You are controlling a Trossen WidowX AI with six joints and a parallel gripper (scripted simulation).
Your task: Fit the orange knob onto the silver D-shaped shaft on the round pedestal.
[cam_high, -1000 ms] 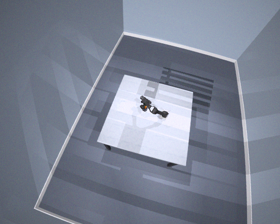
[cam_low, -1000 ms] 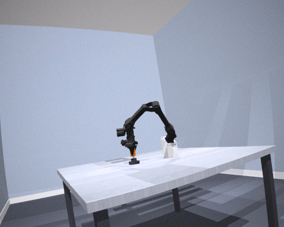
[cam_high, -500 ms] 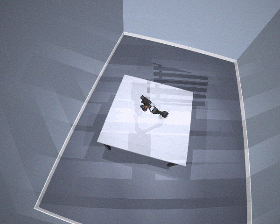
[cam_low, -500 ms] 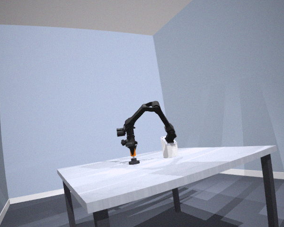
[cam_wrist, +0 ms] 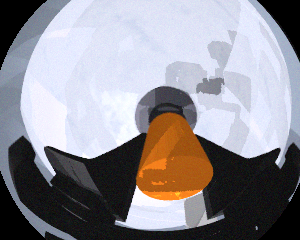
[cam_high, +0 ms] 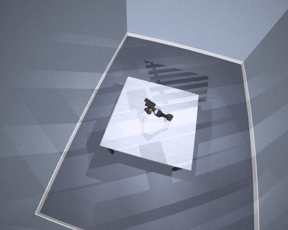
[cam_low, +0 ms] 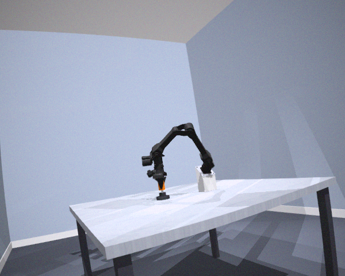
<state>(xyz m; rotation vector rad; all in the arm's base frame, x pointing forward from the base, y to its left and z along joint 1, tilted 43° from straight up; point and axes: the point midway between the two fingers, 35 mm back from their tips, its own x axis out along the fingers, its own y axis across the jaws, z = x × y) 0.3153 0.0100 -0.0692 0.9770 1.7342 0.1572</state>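
The pedestal is 40 mm below my gripper tip. Also, from my gripper tip: orange knob (30 mm above).
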